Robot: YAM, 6 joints.
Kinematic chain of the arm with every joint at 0, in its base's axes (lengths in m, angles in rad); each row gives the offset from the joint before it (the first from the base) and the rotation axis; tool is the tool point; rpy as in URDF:
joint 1: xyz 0 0 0.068 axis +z
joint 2: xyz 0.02 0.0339 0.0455 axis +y
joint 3: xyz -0.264 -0.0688 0 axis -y
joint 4: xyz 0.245 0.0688 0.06 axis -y
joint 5: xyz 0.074 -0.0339 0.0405 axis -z
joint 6: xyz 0.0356 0 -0.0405 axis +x
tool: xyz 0 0 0 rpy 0 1.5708 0
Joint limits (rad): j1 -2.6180..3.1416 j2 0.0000..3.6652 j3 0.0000..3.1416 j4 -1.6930..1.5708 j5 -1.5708..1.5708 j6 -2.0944..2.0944
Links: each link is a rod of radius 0.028 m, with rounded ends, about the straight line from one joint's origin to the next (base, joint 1, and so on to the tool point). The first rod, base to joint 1, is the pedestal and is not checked.
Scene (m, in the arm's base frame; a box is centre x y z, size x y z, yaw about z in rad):
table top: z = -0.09
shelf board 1: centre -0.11 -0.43 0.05 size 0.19 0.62 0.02 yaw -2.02
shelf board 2: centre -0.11 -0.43 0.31 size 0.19 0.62 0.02 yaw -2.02
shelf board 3: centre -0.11 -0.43 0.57 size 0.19 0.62 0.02 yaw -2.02
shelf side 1: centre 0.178 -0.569 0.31 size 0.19 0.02 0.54 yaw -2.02
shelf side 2: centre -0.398 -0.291 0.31 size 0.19 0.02 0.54 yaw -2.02
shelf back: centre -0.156 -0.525 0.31 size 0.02 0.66 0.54 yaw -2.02
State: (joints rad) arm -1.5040 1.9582 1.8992 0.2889 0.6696 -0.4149
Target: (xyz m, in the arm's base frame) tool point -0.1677 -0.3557 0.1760
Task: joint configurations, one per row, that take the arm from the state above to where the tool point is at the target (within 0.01 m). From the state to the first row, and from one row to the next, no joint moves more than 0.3 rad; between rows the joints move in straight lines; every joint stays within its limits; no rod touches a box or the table.
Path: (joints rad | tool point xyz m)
1: -1.3633 1.6709 1.6204 0.1859 0.7021 -0.4149 | 0.0587 -0.3906 0.4374
2: -1.2226 1.3837 1.3415 0.0829 0.7347 -0.4149 | 0.0863 -0.3076 0.4266
3: -1.4464 1.3605 1.0986 -0.0330 0.7662 -0.4149 | 0.0143 -0.3131 0.3372
4: -1.6703 1.3373 0.8558 -0.1489 0.7977 -0.4149 | -0.0535 -0.2798 0.2518
5: -1.8942 1.3141 0.6129 -0.2647 0.8293 -0.4149 | -0.0995 -0.2141 0.1760
6: -1.9218 1.5919 0.8655 -0.1194 0.7908 -0.4149 | -0.1318 -0.2864 0.1854
7: -1.9495 1.8696 1.1181 0.0260 0.7523 -0.4149 | -0.1677 -0.3557 0.1760

